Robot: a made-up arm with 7 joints.
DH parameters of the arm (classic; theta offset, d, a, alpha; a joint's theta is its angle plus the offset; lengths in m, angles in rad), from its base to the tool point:
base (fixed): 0.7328 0 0.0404 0
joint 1: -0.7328 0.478 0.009 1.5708
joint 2: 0 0.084 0.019 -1.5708
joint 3: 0 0.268 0.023 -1.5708
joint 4: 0 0.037 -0.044 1.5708
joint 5: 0 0.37 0.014 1.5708
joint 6: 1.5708 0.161 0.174 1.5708
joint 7: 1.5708 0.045 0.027 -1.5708
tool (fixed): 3.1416 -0.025 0 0
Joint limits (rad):
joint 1: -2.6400..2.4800
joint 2: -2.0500..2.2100
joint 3: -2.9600..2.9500
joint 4: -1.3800..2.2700
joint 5: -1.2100..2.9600
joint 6: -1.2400..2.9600
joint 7: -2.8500..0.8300
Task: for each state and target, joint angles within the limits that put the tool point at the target. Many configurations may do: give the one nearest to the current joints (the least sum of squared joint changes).
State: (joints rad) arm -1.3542 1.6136 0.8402 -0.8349 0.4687 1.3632 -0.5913
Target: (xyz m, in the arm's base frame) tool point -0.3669 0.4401 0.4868
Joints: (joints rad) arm -1.7828 1.4727 0.9170 -1.0053 0.4824 1.9421 -0.6215
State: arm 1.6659 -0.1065 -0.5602 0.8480 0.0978 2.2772 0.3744
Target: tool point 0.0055 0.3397 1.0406
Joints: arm 2.2033 -0.5288 -0.6494 0.6287 -0.2604 2.4102 0.3086
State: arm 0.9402 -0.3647 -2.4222 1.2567 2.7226 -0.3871 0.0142
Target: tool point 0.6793 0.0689 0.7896
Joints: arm 1.5425 -0.6031 -2.3817 1.6466 2.4082 -0.7985 0.1317
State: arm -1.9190 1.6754 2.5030 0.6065 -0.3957 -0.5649 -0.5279
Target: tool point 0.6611 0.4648 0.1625
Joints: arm -2.3488 1.9037 2.5379 0.4104 -0.5811 -0.0819 -0.5408
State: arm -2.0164 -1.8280 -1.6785 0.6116 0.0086 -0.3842 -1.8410
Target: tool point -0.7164 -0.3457 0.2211
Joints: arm -2.1976 -1.9779 -1.4716 0.4913 -0.0593 0.0332 -1.5661
